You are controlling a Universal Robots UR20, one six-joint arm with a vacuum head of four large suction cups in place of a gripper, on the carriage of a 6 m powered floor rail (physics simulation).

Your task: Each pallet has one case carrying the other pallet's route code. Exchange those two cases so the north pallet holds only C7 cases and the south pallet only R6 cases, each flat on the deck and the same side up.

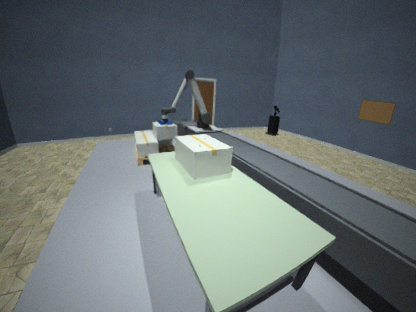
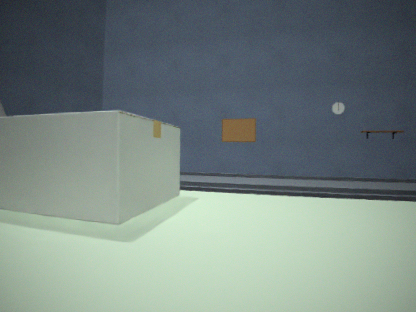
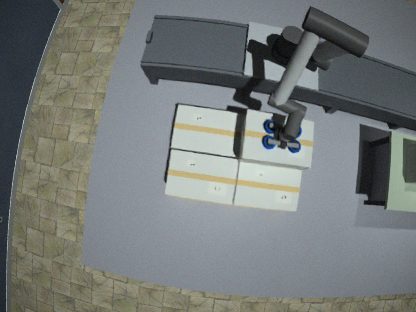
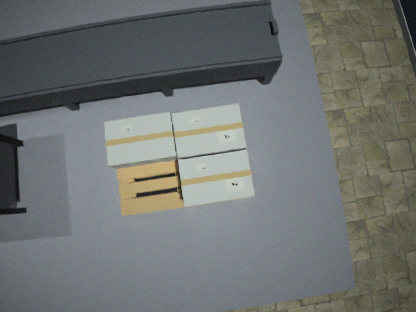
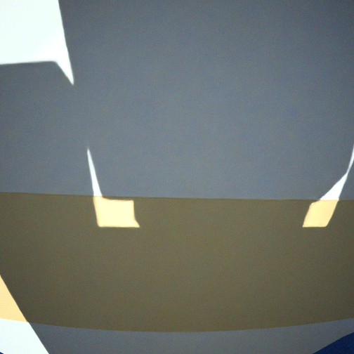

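Where they show: arm's base, origin of the base link: [image 1: 202,127] [image 3: 283,53].
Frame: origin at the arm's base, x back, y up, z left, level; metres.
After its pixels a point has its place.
My gripper [image 1: 165,122] [image 3: 282,136] @(x -0.821, y 0.087, z 0.000 m), the suction head, is shut on a white taped case [image 1: 164,133] @(x -0.886, y -0.021, z 0.279 m) [image 3: 256,151] @(x -0.964, y 0.110, z -0.193 m) [image 5: 200,100]. It holds the case level, slightly above the north pallet [image 1: 143,161] @(x -1.322, y -0.496, z 0.323 m), over the corner nearest the rail and the table. Three other cases [image 3: 206,142] @(x -0.909, y -0.170, z -0.582 m) [image 3: 200,187] @(x -1.290, y -0.171, z -0.576 m) [image 3: 267,197] @(x -1.298, y -0.172, z 0.003 m) lie flat there. On the south pallet [image 4: 150,204] @(x -1.332, y -0.426, z 4.317 m), three cases [image 4: 140,152] @(x -0.897, y -0.172, z 4.332 m) [image 4: 207,142] @(x -0.890, y -0.171, z 4.895 m) [image 4: 215,192] @(x -1.306, y -0.171, z 4.904 m) lie flat; one corner shows bare boards. Another case [image 1: 210,161] @(x -0.842, y 0.111, z 2.070 m) [image 2: 60,165] @(x -1.002, y 0.088, z 1.909 m) lies on the table [image 1: 225,225] @(x -1.031, y -0.040, z 2.671 m) [image 2: 280,250] @(x -1.036, y -0.040, z 2.417 m). The route codes are too blurred to read surely. The held case's underside is hidden.
The rail [image 1: 300,170] [image 3: 200,47] [image 4: 140,50] runs behind both pallets, with the arm's carriage [image 3: 257,40] @(x 0.088, y -0.001, z -0.257 m) beside the north pallet. The table [image 3: 397,195] @(x -1.150, y -0.039, z 1.398 m) stands between the pallets. A dark stand [image 1: 273,125] is beyond the rail near the back wall.
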